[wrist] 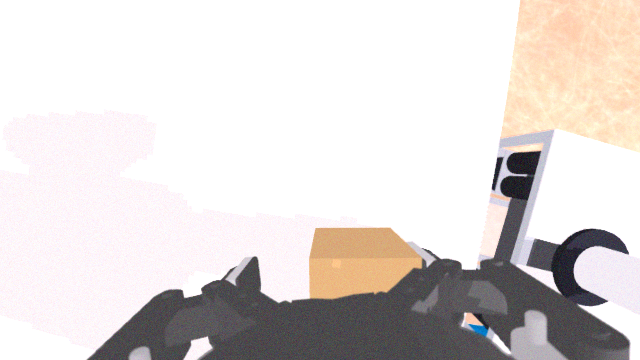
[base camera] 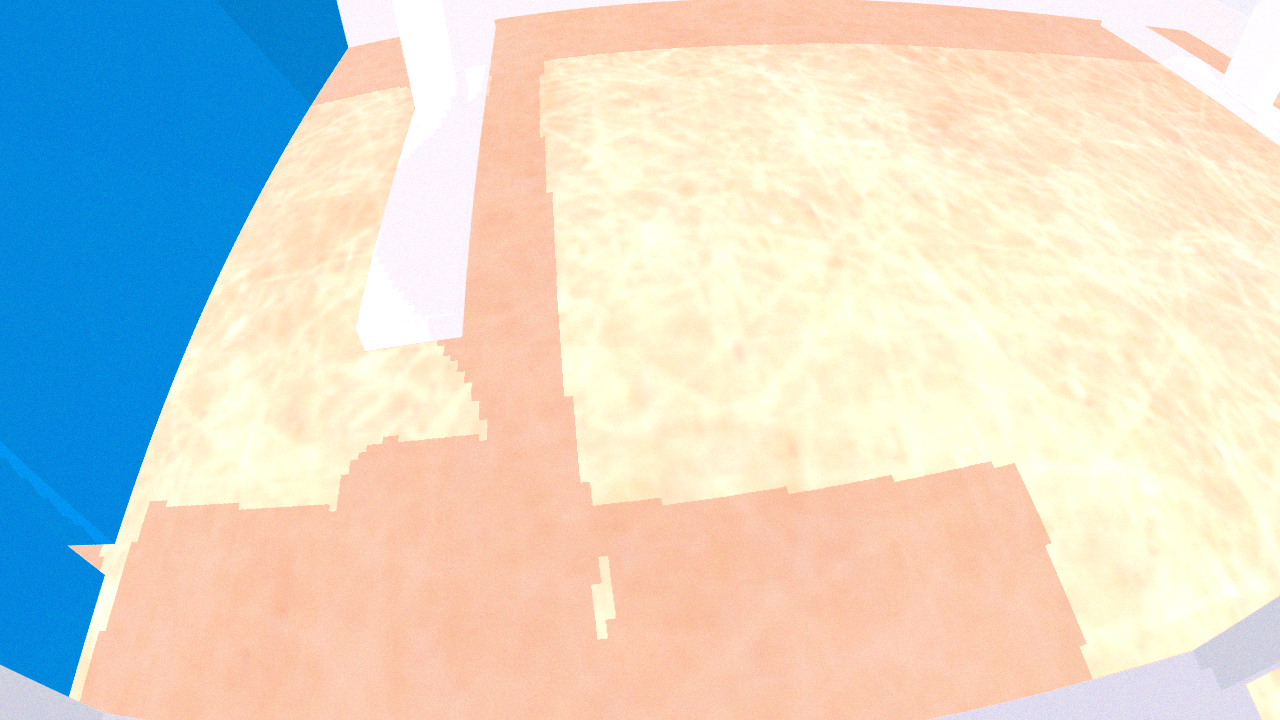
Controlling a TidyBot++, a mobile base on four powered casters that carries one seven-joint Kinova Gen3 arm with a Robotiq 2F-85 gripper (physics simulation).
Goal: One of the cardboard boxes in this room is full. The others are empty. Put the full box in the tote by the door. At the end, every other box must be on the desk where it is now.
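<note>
A closed cardboard box stands on the white desk top, low in the middle of the wrist view. Its top and one side show; its lower part is hidden behind the dark gripper body. My gripper is open and empty. The box shows between the two fingers, closer to the right finger, with a wider gap to the left finger. I cannot tell whether the right finger touches the box. The other boxes do not show in either view. I cannot make out whether this box is full.
A large blue surface fills the left of the base view; I cannot tell what it belongs to. A white post-like part stands right of it. In the wrist view, a white casing with a grey frame lies past the desk's right edge.
</note>
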